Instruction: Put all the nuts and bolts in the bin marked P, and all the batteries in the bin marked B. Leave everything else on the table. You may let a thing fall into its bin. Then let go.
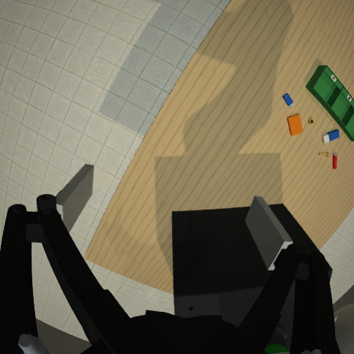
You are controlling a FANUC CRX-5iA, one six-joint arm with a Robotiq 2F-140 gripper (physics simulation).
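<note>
My gripper [173,195] is wide open and empty, high above the table, well to the left of and apart from the small things. A small brass nut [311,121] lies to the right of an orange block. A small brass bolt [324,154] lies lower, beside a red battery [335,161]. A green bin [320,76] with several compartments is at the right edge, partly cut off. Small white labels show on it, too small to read.
A blue USB stick [287,100], the orange block [295,124] and a blue-and-white eraser [331,136] lie on the wooden table [175,130]. A large black box-shaped base [210,250] stands below the right finger. Tiled floor [60,75] shows at the left.
</note>
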